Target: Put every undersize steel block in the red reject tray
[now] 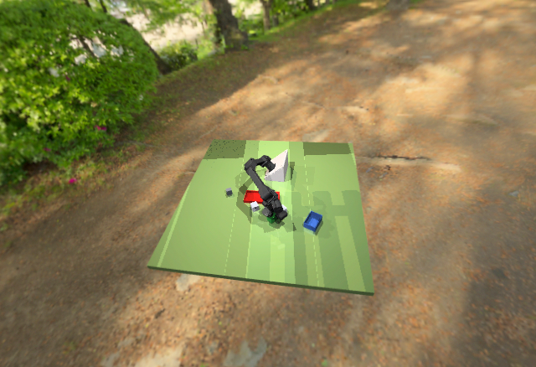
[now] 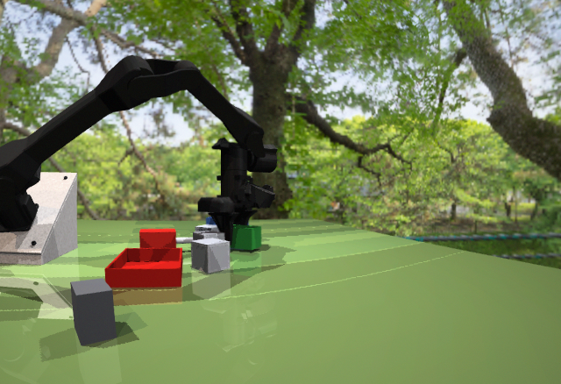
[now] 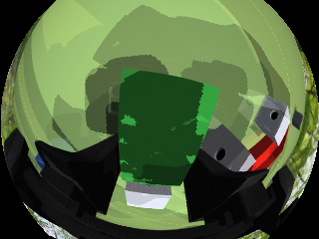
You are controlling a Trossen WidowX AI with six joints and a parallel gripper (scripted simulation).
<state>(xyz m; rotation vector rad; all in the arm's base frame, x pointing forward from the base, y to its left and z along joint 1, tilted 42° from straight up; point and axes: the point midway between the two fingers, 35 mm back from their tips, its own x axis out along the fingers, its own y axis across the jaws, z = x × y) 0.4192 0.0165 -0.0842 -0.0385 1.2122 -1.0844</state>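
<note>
Now: the green GO gauge 2 cm above my gripper tip, 1 cm to the left of it and 1 cm behind it. The rest, counted from my gripper tip: blue tray: 25 cm to the left, 2 cm ahead; red reject tray: 17 cm to the right, 16 cm behind; red block: 13 cm behind, 1 cm to the right, 1 cm above.
</note>
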